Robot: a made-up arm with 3 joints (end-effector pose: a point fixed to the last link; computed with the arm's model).
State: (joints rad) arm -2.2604 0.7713 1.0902
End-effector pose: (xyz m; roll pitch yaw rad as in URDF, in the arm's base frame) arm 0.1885 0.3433 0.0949 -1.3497 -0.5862 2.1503
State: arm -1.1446 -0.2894 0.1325
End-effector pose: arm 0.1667 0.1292 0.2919 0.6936 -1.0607 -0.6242
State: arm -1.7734 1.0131 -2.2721
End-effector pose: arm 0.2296 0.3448 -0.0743 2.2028 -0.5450 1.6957
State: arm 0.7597 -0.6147 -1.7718
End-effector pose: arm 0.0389 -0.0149 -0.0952 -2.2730 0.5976 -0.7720
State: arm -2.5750 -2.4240 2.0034
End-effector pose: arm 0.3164 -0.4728 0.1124 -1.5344 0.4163 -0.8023
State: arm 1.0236 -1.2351 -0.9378
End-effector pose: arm -0.0245 -0.2732 -0.0600 -1.9356 0.2852 -1.3912
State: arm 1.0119 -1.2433 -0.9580
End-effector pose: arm -0.0233 -0.2767 -0.0592 -1.9451 0.2762 -1.3926
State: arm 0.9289 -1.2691 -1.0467
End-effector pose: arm -0.0103 -0.2874 -0.0573 -1.9533 0.2403 -1.3866
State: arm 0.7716 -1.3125 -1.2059
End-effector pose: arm 0.0135 -0.3054 -0.0518 -1.9606 0.1791 -1.3836
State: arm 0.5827 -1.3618 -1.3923
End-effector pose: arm 0.0392 -0.3252 -0.0416 -1.9649 0.1144 -1.3955
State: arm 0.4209 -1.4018 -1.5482
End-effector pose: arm 0.0586 -0.3407 -0.0307 -1.9638 0.0688 -1.4163
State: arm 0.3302 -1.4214 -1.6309
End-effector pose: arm 0.0689 -0.3481 -0.0240 -1.9577 0.0483 -1.4294
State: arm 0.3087 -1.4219 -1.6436
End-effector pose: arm 0.0726 -0.3483 -0.0225 -1.9491 0.0451 -1.4288
